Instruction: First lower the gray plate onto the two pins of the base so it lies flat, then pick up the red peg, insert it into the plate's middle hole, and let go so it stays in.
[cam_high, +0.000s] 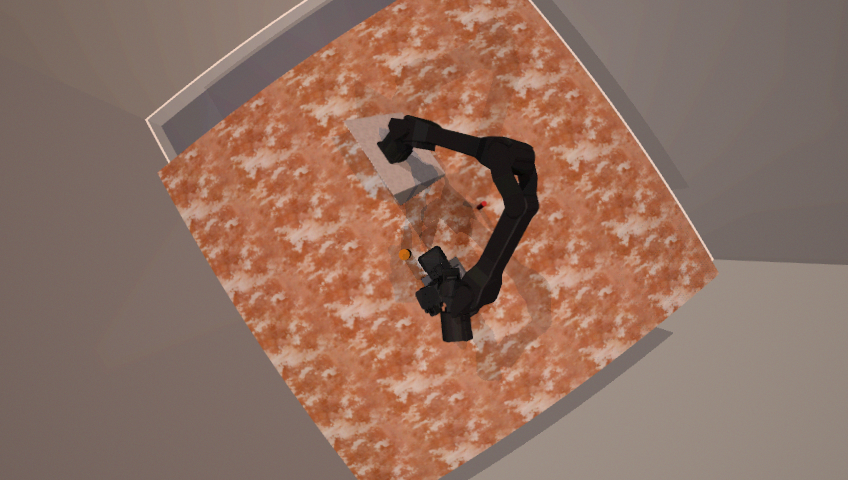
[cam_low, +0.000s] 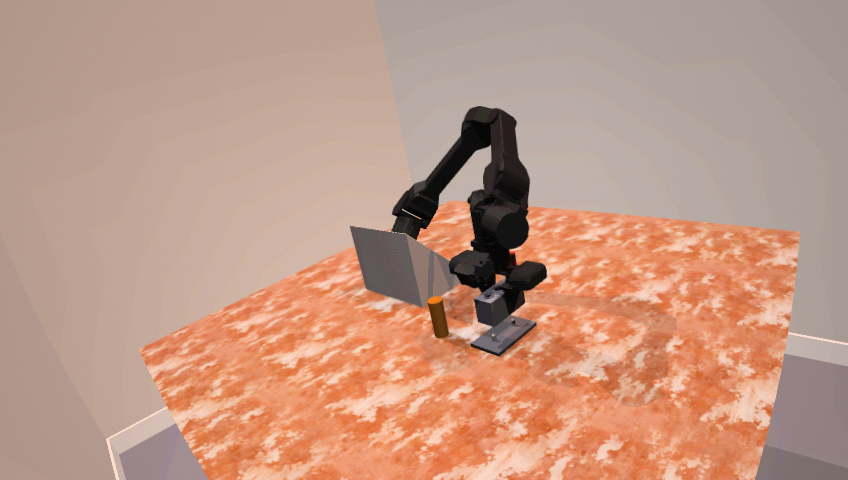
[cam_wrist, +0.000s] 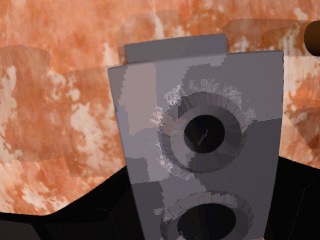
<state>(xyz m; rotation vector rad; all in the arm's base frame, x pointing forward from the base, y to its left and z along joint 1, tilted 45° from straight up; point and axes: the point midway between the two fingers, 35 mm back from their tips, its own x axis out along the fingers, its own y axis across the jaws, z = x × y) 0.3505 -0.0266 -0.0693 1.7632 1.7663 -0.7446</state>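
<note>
Now: gripper tip 50 mm above the gray base. The rest, counted from my gripper tip: orange cylinder (120 mm behind, 50 mm to the right, 20 mm below); gray plate (30 mm above); red peg (190 mm to the left, 110 mm behind, 20 mm below).
</note>
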